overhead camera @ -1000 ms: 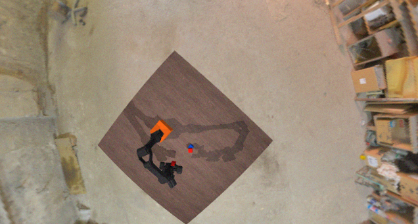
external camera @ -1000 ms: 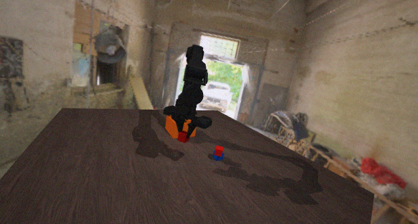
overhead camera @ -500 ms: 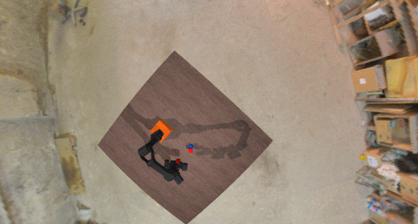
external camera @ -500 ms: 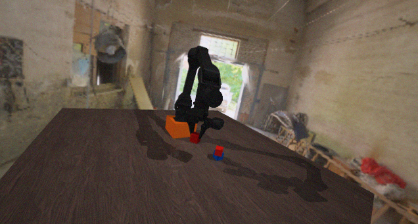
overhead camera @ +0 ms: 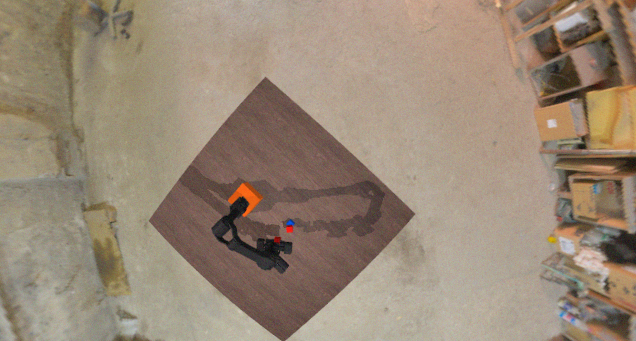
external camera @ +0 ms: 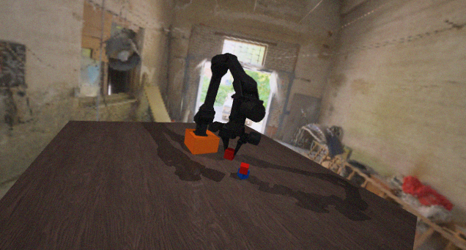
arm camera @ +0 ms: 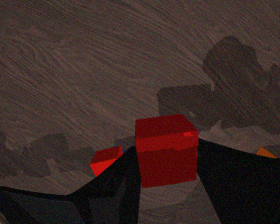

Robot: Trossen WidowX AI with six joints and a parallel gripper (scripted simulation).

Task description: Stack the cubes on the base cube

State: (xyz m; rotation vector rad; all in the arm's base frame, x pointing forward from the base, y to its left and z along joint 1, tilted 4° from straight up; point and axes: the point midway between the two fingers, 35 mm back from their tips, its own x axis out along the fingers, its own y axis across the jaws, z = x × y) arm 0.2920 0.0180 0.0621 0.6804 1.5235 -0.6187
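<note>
Right now the blue cube is 100 mm below my gripper tip, 90 mm to the left of it and 10 mm behind it.
</note>
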